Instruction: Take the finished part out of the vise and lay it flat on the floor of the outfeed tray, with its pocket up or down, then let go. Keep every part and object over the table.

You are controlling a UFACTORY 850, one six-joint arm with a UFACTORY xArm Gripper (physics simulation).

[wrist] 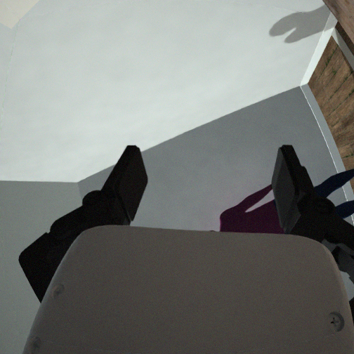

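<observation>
My gripper [207,162] is open, its two black fingers wide apart on either side of the lower middle of the wrist view. No part shows between the fingers. I cannot make out the finished part, the vise or the outfeed tray in this view. The grey gripper body covers the bottom of the view and hides what lies behind it.
A large pale surface [115,85] fills the upper view, with a forked shadow [300,27] at its upper right. A grey surface [200,170] lies below it. A magenta shape [250,219] and a dark blue shape [336,183] show near the right finger. Brown wood [332,85] shows at the right edge.
</observation>
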